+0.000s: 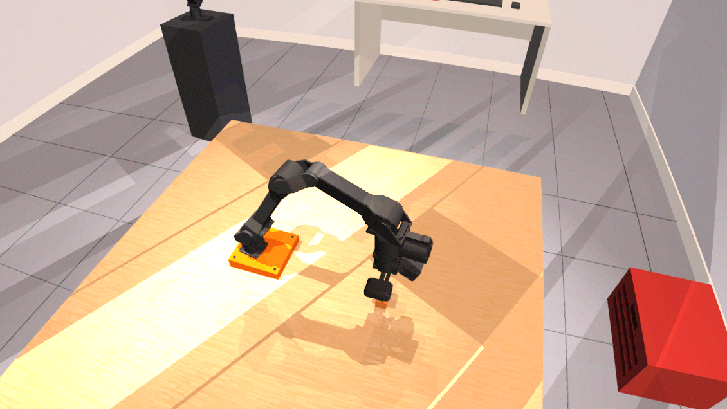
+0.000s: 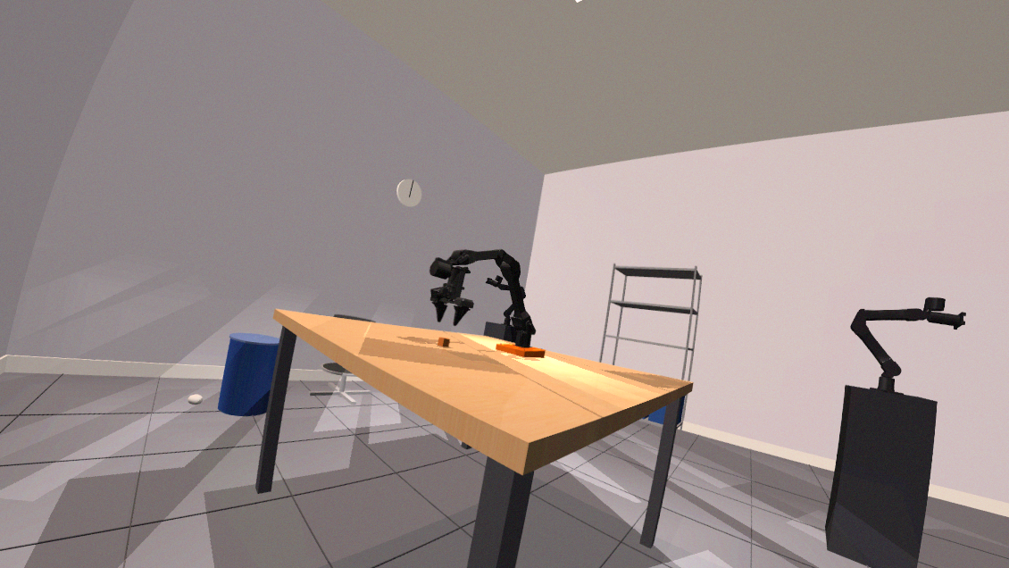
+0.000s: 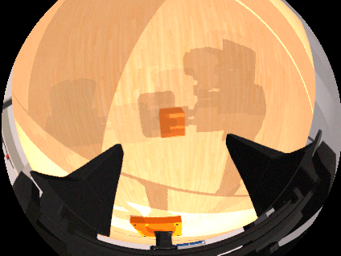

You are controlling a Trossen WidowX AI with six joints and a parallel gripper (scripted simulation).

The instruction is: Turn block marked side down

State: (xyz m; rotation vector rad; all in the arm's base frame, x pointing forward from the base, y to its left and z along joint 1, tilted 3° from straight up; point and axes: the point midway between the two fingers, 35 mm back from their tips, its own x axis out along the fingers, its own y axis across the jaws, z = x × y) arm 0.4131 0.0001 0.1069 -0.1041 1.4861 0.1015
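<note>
Right now my gripper tip is 70 mm above the block and 10 mm past it.
</note>
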